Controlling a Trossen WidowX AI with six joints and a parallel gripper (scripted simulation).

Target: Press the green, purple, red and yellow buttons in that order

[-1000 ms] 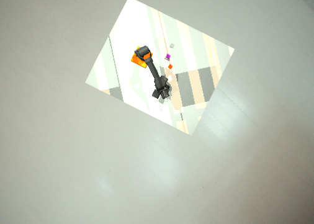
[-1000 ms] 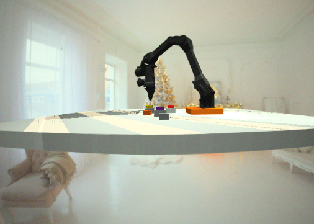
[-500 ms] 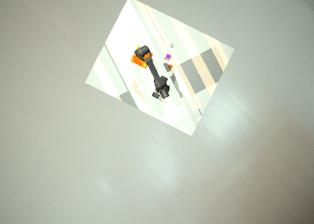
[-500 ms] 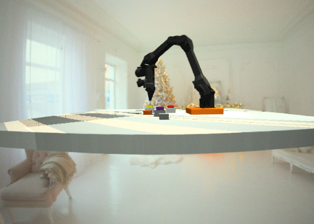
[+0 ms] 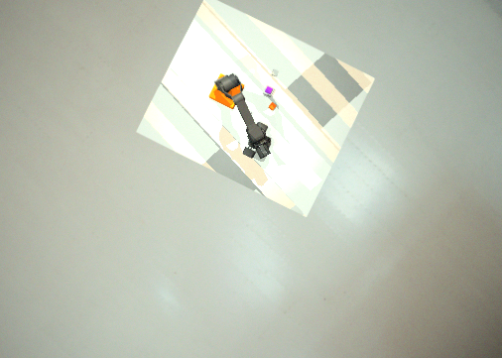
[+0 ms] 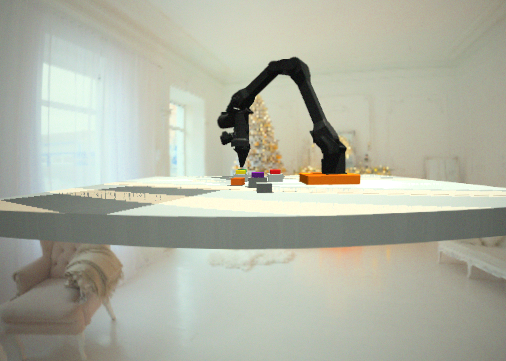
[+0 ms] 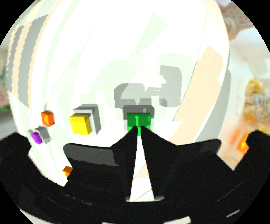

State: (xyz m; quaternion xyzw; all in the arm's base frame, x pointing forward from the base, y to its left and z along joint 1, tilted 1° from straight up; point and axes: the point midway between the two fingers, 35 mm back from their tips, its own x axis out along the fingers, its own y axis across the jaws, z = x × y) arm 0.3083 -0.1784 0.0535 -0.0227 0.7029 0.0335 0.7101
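My gripper tip is 1 cm above the green button. Round my gripper tip: red button (13 cm behind, 12 cm to the left, 2 cm below); then yellow button (1 cm behind, 10 cm to the left, 1 cm below); then orange block (2 cm behind, 23 cm to the left, 4 cm below).
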